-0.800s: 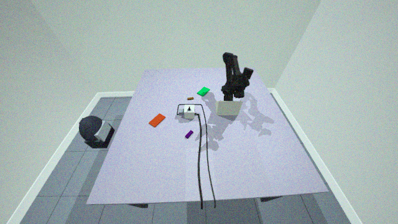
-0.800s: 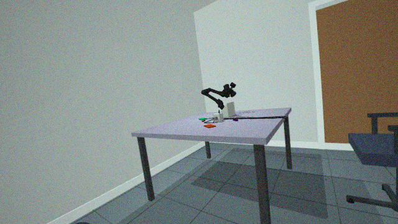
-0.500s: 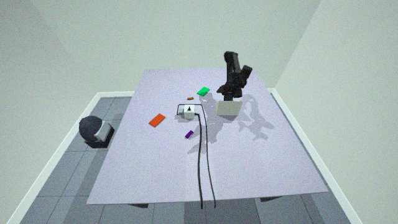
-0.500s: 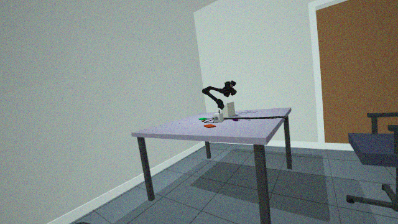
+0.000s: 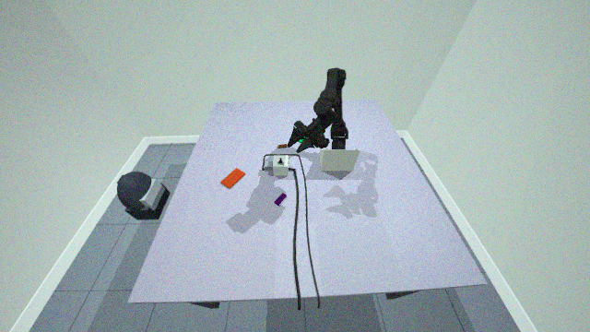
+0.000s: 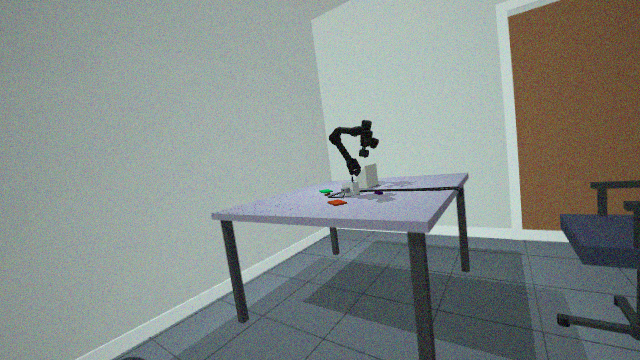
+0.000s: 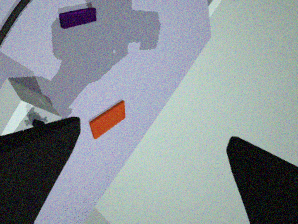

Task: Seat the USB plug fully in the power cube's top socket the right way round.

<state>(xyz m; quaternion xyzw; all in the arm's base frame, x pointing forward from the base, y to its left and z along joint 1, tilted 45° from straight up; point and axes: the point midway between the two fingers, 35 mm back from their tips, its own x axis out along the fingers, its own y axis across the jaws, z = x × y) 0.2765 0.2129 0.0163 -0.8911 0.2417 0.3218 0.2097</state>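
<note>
My gripper tip is now 16 cm above the dark USB plug, 9 cm to the left of it and 5 cm short of it. Round my gripper tip: purple block: 25 cm below, 7 cm to the left, 7 cm ahead; then socket plate: 19 cm below, 9 cm to the right, 5 cm ahead; then brown piece: 30 cm to the right, 25 cm below, 2 cm ahead.
</note>
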